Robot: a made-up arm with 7 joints.
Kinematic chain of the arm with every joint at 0, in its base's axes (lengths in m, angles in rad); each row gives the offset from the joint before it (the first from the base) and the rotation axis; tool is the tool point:
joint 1: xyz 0 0 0.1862 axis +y
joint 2: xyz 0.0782 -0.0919 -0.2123 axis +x
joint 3: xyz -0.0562 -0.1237 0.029 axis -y
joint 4: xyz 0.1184 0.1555 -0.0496 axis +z
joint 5: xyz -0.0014 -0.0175 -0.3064 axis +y
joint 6: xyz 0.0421 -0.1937 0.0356 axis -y
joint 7: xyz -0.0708 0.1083 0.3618 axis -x
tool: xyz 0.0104 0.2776 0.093
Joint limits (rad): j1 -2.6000..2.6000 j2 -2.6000..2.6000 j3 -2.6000..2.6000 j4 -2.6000..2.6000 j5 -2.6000..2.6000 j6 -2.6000..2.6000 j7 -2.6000..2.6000
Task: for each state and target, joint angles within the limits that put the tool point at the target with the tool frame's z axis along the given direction. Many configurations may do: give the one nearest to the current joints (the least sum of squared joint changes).
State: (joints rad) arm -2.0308 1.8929 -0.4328 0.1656 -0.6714 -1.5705 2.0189
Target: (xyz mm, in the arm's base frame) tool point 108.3 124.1 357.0 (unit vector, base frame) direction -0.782 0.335 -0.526
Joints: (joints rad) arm -2.5456 1.4439 -0.7255 -0.3577 -0.7701 -1.5420 1.4762
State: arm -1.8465 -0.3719 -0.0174 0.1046 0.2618 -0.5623 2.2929
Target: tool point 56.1 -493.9 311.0 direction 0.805 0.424 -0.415
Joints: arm -1.9591 -1.0549 -0.4455 -0.2750 0.6859 -0.6184 2.6000
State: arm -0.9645 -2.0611 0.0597 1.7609 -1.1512 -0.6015 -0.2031
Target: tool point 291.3 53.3 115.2 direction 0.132 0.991 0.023
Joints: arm -1.3859 -1.5220 -0.1873 1.2000 -0.6931 -0.8077 0.1919
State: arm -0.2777 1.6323 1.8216 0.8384 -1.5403 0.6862 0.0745
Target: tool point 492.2 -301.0 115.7 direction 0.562 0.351 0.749
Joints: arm -0.1983 1.8572 2.1521 0.3641 -1.4018 0.6484 0.8564
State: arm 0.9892 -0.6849 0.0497 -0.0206 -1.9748 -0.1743 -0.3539
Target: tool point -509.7 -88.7 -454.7 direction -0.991 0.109 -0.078
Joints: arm 0.5510 -0.6049 0.2592 -0.3111 -1.9420 -0.1685 0.1319
